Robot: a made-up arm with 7 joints.
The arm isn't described. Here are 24 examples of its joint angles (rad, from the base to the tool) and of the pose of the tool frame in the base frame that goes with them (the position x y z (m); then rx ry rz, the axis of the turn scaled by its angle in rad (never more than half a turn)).
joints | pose
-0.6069 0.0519 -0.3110 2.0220 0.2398 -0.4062 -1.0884 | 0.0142 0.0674 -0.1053 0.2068 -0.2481 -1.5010
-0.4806 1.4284 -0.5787 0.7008 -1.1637 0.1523 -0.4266 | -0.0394 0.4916 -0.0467 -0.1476 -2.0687 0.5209
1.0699 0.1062 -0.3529 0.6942 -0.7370 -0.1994 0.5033 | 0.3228 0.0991 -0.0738 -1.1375 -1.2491 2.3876
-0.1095 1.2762 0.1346 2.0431 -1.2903 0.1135 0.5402 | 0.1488 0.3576 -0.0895 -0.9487 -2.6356 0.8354
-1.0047 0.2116 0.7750 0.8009 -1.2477 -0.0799 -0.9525 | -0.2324 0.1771 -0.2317 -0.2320 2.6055 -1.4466
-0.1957 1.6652 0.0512 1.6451 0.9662 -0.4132 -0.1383 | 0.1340 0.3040 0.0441 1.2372 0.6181 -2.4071
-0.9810 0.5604 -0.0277 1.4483 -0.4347 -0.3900 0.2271 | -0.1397 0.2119 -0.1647 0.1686 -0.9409 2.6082
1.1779 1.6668 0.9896 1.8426 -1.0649 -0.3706 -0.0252 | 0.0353 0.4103 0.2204 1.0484 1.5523 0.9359
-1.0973 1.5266 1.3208 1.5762 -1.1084 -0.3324 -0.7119 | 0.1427 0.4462 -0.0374 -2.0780 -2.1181 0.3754
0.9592 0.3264 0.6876 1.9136 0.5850 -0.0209 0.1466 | 0.1953 0.1912 0.0629 1.9430 -0.7818 -1.1680
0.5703 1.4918 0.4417 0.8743 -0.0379 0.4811 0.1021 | 0.1958 0.4027 0.1116 0.3691 0.9654 -1.1527
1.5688 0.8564 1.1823 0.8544 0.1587 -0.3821 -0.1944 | 0.1817 0.3721 0.1987 1.2211 -0.8584 -0.0933
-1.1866 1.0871 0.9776 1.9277 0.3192 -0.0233 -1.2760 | 0.0570 0.2797 -0.0697 1.1328 0.9777 -1.0416
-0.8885 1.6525 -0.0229 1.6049 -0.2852 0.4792 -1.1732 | 0.0751 0.3609 -0.1139 1.5693 2.3192 -1.1365
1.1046 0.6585 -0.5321 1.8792 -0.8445 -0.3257 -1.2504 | 0.3104 0.1773 0.0225 2.4892 -0.1620 -0.1399
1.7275 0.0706 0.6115 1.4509 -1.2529 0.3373 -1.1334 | 0.3240 0.1638 0.2939 0.6850 -0.0032 0.1964
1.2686 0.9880 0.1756 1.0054 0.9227 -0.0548 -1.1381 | 0.1939 0.3546 0.1892 0.6483 -0.7588 -0.4993
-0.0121 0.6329 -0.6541 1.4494 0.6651 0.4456 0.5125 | 0.1382 0.1940 -0.1087 0.7916 0.0012 2.7817
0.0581 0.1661 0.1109 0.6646 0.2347 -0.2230 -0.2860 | 0.1691 0.1307 -0.2223 -0.1933 0.3538 -1.9291
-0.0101 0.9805 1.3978 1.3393 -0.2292 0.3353 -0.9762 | 0.1816 0.4034 0.0108 0.5660 0.7014 0.1439
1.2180 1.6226 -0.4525 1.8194 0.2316 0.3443 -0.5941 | 0.1474 0.2879 0.1160 1.5490 1.0134 -0.8285
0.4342 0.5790 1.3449 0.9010 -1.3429 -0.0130 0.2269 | 0.2592 0.3229 -0.1606 -0.1512 1.2309 -1.3930
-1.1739 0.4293 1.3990 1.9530 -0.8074 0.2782 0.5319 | -0.0705 0.2818 -0.1397 -0.4779 2.2327 -1.3493
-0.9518 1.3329 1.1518 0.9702 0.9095 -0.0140 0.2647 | 0.0972 0.3818 0.0155 0.4592 0.6594 -1.8987
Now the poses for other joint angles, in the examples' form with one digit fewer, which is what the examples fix.
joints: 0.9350 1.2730 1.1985 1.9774 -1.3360 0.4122 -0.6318
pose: 0.120 0.414 0.207 0.564 0.678 1.252
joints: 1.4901 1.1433 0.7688 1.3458 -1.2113 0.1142 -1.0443
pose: 0.178 0.446 0.220 0.679 0.590 0.987
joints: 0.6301 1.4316 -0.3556 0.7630 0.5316 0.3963 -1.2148
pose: 0.222 0.422 0.053 0.359 1.137 -0.298
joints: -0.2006 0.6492 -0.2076 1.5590 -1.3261 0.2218 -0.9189
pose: 0.097 0.252 -0.272 1.811 1.888 -1.067
